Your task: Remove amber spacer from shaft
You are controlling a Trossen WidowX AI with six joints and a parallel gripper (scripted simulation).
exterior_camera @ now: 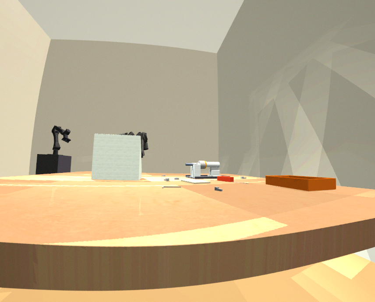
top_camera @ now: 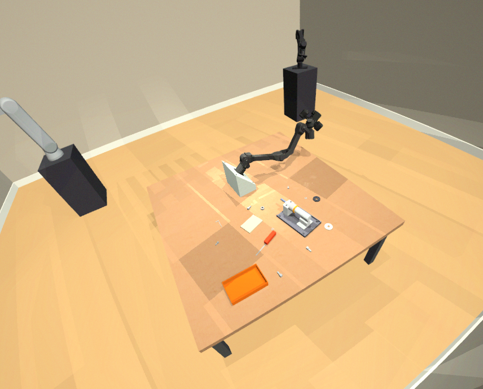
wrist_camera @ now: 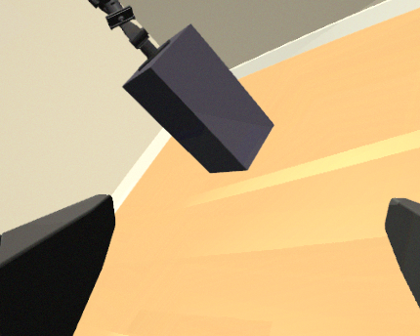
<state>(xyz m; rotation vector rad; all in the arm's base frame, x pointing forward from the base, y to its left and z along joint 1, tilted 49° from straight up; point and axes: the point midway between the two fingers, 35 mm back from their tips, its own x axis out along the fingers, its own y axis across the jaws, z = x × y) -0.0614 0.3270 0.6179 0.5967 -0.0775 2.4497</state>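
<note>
The dark shaft lies 56 cm to the right of my gripper tip, 52 cm ahead of it and 19 cm below it. The rest, counted from my gripper tip: beige card (81 cm to the right, 46 cm ahead, 27 cm below); black washer (51 cm ahead, 35 cm to the right, 26 cm below); amber spacer (56 cm ahead, 55 cm to the right, 19 cm below).
</note>
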